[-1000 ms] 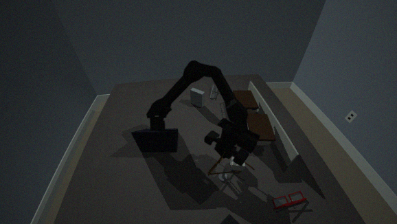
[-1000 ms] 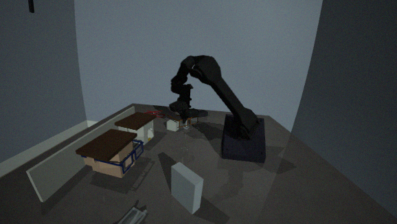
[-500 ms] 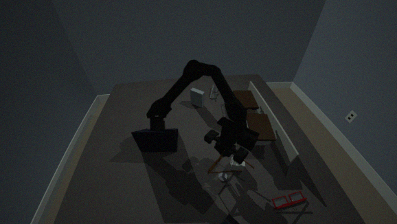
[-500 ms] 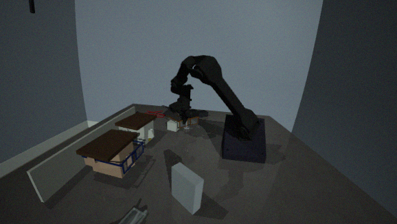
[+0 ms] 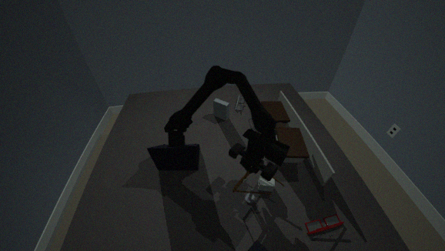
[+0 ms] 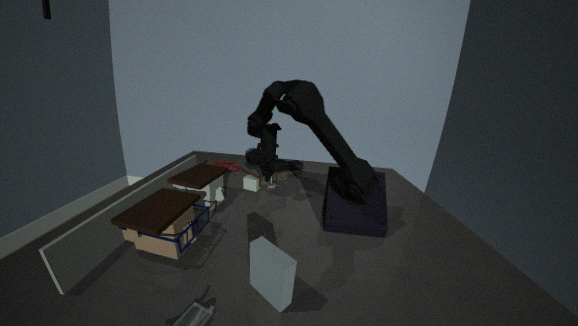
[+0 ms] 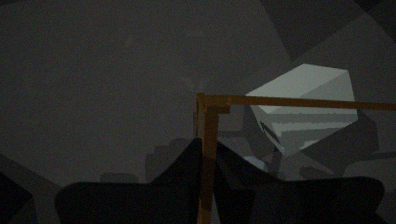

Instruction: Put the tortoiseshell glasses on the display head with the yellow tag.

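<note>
Now: the small white cube 6 cm ahead of my gripper tip, 5 cm to the right of it and 3 cm below it. Round my gripper tip: white head: 19 cm ahead, 11 cm to the left; white peg stand: 1 cm behind, 9 cm to the right, 3 cm below; black box: 7 cm behind, 32 cm to the right, 4 cm below.
</note>
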